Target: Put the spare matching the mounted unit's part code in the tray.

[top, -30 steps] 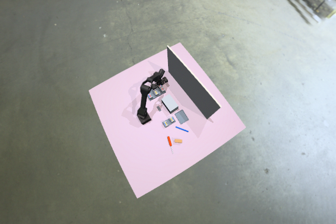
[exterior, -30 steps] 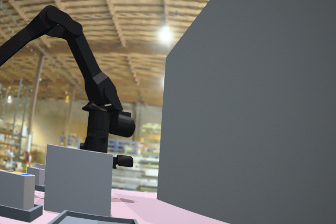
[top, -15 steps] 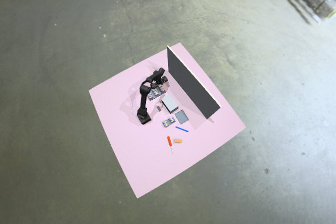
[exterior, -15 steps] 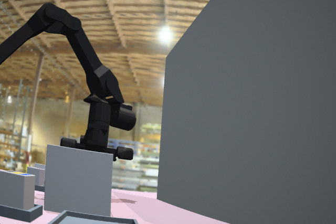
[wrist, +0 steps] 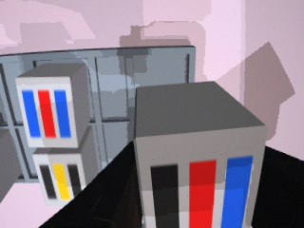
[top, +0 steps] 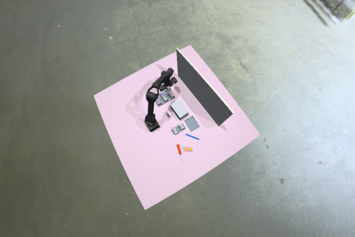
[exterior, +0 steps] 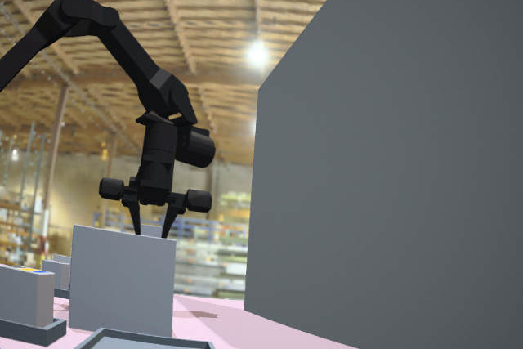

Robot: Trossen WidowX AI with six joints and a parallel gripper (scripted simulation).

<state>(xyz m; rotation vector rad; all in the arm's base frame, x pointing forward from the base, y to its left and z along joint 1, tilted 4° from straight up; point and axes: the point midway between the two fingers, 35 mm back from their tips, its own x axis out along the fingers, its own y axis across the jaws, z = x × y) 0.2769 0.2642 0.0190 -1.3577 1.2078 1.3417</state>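
Now: the grey tray 8 cm ahead of my gripper tip, 40 cm to the right of it and 10 cm below it. From my gripper tip the other things lie so: holder: 6 cm behind, 40 cm to the right, 9 cm below; grey wall panel: 24 cm ahead, 19 cm to the right, 12 cm above; mounted unit: 1 cm ahead, 23 cm to the right, 5 cm below.
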